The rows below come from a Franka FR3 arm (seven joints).
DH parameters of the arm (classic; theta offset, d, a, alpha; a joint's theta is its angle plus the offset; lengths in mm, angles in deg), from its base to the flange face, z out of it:
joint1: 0 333 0 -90
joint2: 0 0 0 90
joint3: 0 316 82.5 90
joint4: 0 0 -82.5 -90
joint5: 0 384 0 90
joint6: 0 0 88 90
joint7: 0 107 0 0
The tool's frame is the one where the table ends.
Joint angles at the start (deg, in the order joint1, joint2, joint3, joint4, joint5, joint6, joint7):
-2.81, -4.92, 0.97, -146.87, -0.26, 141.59, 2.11
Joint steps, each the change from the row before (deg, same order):
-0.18, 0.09, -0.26, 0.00, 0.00, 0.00, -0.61
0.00, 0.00, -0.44, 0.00, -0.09, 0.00, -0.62
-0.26, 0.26, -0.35, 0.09, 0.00, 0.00, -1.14
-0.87, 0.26, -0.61, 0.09, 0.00, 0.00, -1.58
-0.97, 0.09, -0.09, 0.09, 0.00, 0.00, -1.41
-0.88, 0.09, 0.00, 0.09, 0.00, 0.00, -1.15
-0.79, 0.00, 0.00, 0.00, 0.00, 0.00, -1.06
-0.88, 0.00, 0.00, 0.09, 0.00, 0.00, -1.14
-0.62, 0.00, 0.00, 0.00, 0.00, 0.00, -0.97
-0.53, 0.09, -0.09, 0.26, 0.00, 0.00, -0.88
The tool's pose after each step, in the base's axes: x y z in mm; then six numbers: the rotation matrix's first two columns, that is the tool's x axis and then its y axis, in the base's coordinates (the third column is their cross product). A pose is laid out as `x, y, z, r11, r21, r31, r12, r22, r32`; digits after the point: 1 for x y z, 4 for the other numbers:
443.7, -17.7, 295.1, 0.9980, -0.0624, -0.0078, -0.0624, -0.9980, 0.0040
443.5, -21.1, 295.1, 0.9983, -0.0580, -0.0078, -0.0580, -0.9983, 0.0043
443.6, -25.8, 293.7, 0.9988, -0.0488, -0.0108, -0.0487, -0.9988, 0.0036
443.2, -37.2, 292.3, 0.9988, -0.0470, -0.0139, -0.0469, -0.9989, 0.0024
443.0, -45.5, 292.2, 0.9991, -0.0409, -0.0139, -0.0408, -0.9992, 0.0019
442.7, -52.3, 292.1, 0.9992, -0.0362, -0.0140, -0.0361, -0.9993, 0.0017
441.9, -58.4, 292.1, 0.9994, -0.0314, -0.0140, -0.0314, -0.9995, 0.0014
441.6, -65.3, 292.7, 0.9996, -0.0269, -0.0125, -0.0269, -0.9996, 0.0013
440.8, -70.1, 292.7, 0.9997, -0.0208, -0.0125, -0.0208, -0.9998, 0.0011
441.6, -75.1, 293.8, 0.9998, -0.0163, -0.0096, -0.0163, -0.9999, 0.0013

